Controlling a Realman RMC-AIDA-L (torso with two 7-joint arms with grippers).
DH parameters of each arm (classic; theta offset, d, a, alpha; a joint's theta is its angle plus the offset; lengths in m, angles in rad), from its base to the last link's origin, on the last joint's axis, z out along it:
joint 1: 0 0.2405 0 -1.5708
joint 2: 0 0 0 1.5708
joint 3: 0 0.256 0 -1.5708
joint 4: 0 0 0 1.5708
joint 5: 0 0.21 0 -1.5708
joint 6: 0 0 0 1.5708
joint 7: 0 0.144 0 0
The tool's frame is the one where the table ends.
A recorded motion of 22 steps. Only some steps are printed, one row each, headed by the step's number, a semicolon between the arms.
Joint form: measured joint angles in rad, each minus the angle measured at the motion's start. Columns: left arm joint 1, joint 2, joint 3, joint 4, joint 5, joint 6, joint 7; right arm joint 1, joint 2, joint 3, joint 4, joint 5, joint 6, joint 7.
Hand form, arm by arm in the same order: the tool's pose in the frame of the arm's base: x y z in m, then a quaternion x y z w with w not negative. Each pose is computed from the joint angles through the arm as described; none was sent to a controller.
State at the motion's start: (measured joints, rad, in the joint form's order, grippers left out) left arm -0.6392 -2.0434 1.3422 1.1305 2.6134 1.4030 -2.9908; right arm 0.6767 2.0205 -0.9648 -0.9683 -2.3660 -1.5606 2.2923
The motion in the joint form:
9: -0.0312 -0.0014 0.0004 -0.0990 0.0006 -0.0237 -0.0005; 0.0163 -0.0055 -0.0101 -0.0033 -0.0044 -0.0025 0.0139
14: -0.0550 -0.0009 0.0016 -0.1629 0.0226 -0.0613 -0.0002; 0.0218 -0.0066 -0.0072 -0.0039 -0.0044 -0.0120 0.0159
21: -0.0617 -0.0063 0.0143 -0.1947 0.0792 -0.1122 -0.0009; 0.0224 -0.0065 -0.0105 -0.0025 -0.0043 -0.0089 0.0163
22: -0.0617 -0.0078 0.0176 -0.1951 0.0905 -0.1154 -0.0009; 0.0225 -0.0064 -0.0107 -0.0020 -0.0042 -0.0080 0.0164
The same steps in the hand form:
9: -0.2278 0.3765 -0.0131 -0.77910 -0.56834 0.14400 0.22195; 0.2165 0.3779 0.0265 -0.90551 0.41171 -0.01473 0.10160
14: -0.2345 0.3802 -0.0179 -0.77414 -0.56942 0.15455 0.22930; 0.2145 0.3781 0.0272 -0.90622 0.41092 -0.01488 0.09841
21: -0.2427 0.3841 -0.0201 -0.77243 -0.55684 0.16954 0.25405; 0.2143 0.3783 0.0266 -0.90640 0.41043 -0.01566 0.09872
22: -0.2436 0.3842 -0.0202 -0.77269 -0.55362 0.17355 0.25755; 0.2144 0.3784 0.0264 -0.90634 0.41052 -0.01556 0.09889

